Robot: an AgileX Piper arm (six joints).
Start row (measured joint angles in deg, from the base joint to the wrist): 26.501 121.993 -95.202 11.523 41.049 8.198
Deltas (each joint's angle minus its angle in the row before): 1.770 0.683 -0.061 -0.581 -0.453 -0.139; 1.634 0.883 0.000 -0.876 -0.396 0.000; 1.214 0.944 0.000 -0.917 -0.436 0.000; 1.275 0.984 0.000 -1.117 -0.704 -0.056; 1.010 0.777 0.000 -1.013 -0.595 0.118; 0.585 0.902 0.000 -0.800 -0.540 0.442; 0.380 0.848 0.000 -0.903 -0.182 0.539; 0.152 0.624 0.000 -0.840 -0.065 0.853; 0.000 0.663 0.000 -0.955 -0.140 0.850; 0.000 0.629 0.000 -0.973 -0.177 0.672; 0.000 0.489 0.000 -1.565 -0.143 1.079; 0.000 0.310 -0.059 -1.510 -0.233 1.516
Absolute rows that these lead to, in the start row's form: 28.271 122.676 -95.263 10.942 40.596 8.059; 29.905 123.559 -95.263 10.066 40.200 8.059; 31.119 124.503 -95.263 9.149 39.764 8.059; 32.394 125.487 -95.263 8.032 39.060 8.003; 33.404 126.264 -95.263 7.019 38.465 8.121; 33.989 127.166 -95.263 6.219 37.925 8.563; 34.369 128.014 -95.263 5.316 37.743 9.102; 34.521 128.638 -95.263 4.476 37.678 9.955; 34.521 129.301 -95.263 3.521 37.538 10.805; 34.521 129.930 -95.263 2.548 37.361 11.477; 34.521 130.419 -95.263 0.983 37.218 12.556; 34.521 130.729 -95.322 -0.527 36.985 14.072
